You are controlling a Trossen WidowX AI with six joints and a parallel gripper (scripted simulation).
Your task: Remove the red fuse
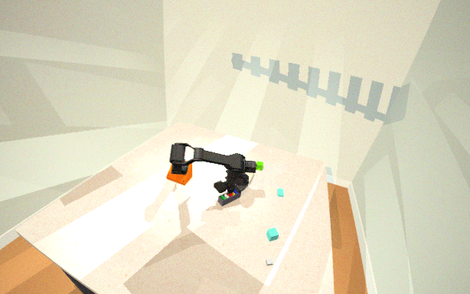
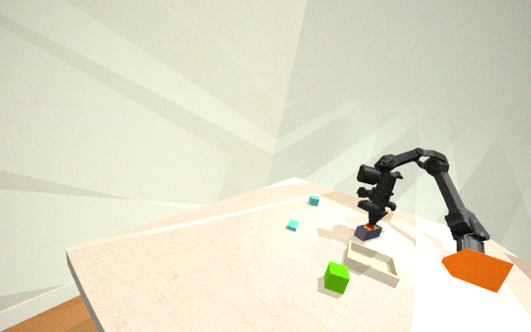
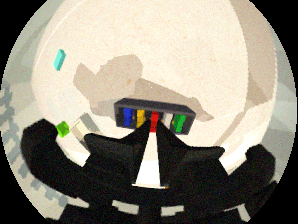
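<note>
Right now the beige tray is 21 cm to the left of my gripper tip, 4 cm below it and 1 cm ahead of it. The rest, counted from my gripper tip: red fuse (1 cm below).
</note>
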